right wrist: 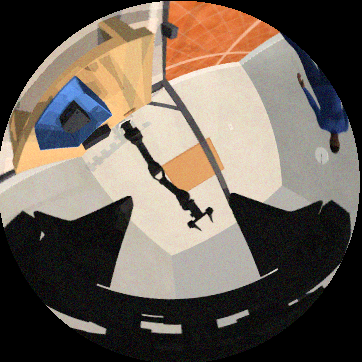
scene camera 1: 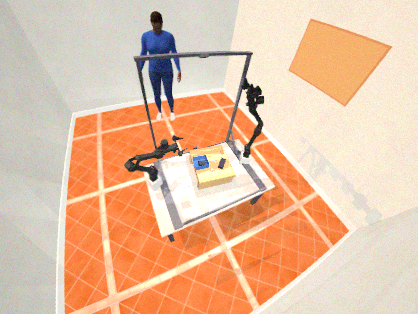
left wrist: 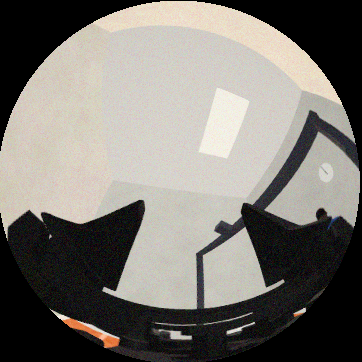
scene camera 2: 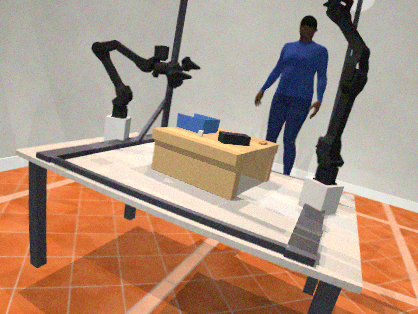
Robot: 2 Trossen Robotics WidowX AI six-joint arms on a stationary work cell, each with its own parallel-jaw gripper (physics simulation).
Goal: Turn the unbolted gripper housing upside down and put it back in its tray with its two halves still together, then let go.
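Frame: origin at the left arm's base, x right, y ahead, z up, level; metres.
Where they show: left gripper, fingertip midpoint: [right wrist: 206,226] [scene camera 1: 248,80] [left wrist: 194,207]; right gripper, fingertip midpoint: [right wrist: 181,199] [scene camera 1: 186,142] [scene camera 2: 196,72]; left arm's base at its link origin: [right wrist: 124,123] [scene camera 1: 246,155] [scene camera 2: 324,181]; right arm's base at its link origin: [scene camera 1: 153,178] [scene camera 2: 118,116].
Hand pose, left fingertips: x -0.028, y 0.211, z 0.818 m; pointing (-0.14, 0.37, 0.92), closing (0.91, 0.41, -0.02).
Each offset is from my left fingertips to the top centre of the thing.
The dark grey housing {dy +0.243, dx -0.244, dz -0.724 m} [scene camera 1: 202,163] [right wrist: 75,118] lies in the blue tray {dy +0.257, dx -0.241, dz -0.705 m} [scene camera 1: 200,157] [scene camera 2: 197,123] [right wrist: 47,125] on a wooden bench; the tray walls hide it in scene camera 2. Which side faces up is too small to tell. My right gripper [scene camera 1: 181,145] [scene camera 2: 194,72] is open and empty, above and off to the side of the tray, fingers roughly level. My left gripper [scene camera 1: 252,90] [left wrist: 194,207] [right wrist: 206,226] is open and empty, raised high and far from the tray, with wall and ceiling beyond its fingers in the left wrist view.
A black box-like object {dy +0.054, dx -0.199, dz -0.726 m} [scene camera 1: 222,163] [scene camera 2: 234,138] [right wrist: 96,137] lies on the bench [scene camera 1: 215,181] [scene camera 2: 200,167], apart from the tray. A small white piece {dy +0.142, dx -0.291, dz -0.742 m} [scene camera 2: 200,133] and a small brown piece {dy +0.067, dx -0.041, dz -0.753 m} [scene camera 2: 263,143] are there too. A dark frame [scene camera 1: 195,55] stands over the table's far edge; a person [scene camera 1: 160,47] [scene camera 2: 300,65] stands behind.
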